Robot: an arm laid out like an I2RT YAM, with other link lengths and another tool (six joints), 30 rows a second.
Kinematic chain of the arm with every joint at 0, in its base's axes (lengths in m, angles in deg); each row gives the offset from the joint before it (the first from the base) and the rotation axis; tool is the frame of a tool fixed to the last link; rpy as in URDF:
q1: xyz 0 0 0.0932 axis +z
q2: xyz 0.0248 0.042 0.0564 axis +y
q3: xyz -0.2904 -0.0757 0 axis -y
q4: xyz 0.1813 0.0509 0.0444 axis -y
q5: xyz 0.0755 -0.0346 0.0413 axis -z
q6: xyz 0.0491 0 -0.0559 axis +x
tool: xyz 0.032 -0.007 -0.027 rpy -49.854 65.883 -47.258
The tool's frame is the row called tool.
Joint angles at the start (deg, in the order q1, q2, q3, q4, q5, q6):
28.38 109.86 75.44 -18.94 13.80 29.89
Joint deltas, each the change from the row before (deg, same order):
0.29 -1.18 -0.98 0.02 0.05 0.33
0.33 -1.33 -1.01 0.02 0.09 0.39
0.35 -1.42 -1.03 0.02 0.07 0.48
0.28 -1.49 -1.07 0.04 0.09 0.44
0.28 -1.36 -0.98 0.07 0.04 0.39
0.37 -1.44 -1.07 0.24 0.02 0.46
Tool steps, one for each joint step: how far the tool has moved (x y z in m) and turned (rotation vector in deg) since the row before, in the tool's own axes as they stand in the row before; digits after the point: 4 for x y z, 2 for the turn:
0.0006 0.0002 -0.0057 -0.13 -0.24 0.20
0.0002 0.0002 -0.0064 -0.12 -0.36 0.26
0.0001 0.0003 -0.0067 -0.15 -0.42 0.36
0.0001 -0.0003 -0.0068 -0.09 -0.47 0.38
0.0001 -0.0001 -0.0062 -0.16 -0.45 0.34
0.0001 0.0004 -0.0064 -0.26 -0.59 0.42

